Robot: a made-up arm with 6 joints. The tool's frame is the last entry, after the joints.
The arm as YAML. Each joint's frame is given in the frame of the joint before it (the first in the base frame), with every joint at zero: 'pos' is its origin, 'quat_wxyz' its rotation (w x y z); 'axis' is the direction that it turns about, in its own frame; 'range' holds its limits. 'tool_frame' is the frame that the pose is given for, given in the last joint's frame.
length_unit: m
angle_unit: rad
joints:
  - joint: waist
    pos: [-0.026, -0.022, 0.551]
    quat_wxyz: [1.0, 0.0, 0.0, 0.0]
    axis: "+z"
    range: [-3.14, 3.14]
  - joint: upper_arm
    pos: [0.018, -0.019, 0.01]
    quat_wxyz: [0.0, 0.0, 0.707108, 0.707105]
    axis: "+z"
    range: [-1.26, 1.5]
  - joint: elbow
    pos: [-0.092, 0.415, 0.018]
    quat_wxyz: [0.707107, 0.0, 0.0, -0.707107]
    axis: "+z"
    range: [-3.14, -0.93]
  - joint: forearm
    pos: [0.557, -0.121, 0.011]
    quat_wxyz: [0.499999, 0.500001, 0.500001, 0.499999]
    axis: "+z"
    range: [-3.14, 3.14]
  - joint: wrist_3
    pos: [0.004, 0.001, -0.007]
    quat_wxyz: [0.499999, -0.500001, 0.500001, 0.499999]
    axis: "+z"
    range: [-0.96, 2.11]
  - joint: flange
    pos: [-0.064, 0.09, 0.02]
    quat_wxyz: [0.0, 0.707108, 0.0, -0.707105]
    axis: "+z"
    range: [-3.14, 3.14]
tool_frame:
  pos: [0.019, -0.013, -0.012]
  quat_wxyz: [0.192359, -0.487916, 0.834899, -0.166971]
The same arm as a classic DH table. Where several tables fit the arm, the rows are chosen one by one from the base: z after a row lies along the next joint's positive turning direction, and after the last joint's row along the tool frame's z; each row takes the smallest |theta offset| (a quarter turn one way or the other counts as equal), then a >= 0, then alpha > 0; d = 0 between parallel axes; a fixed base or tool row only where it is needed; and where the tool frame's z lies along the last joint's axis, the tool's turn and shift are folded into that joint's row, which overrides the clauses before.
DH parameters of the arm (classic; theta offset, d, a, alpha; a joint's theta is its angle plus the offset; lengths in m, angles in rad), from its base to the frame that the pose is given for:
base (fixed): 0.7023 0 -0.0341 0
waist: -0.7023 0.561 0.018 -1.5708
upper_arm: -1.3526 0 0.4251 0
elbow: 1.3526 0.01 0.121 -1.5708
forearm: 0 0.55 -0.004 1.5708
wrist_3: 0 0.021 0.09 -1.5708
flange: -0.186 0.0892 0.0093 -2.6265
tool (fixed): 0.3271 0.0428 0 0
Joint limits (rad, base to tool): -3.14..3.14 -1.26..1.5 -3.14..-0.93 -3.14..3.14 -0.96..2.11 -3.14..3.14

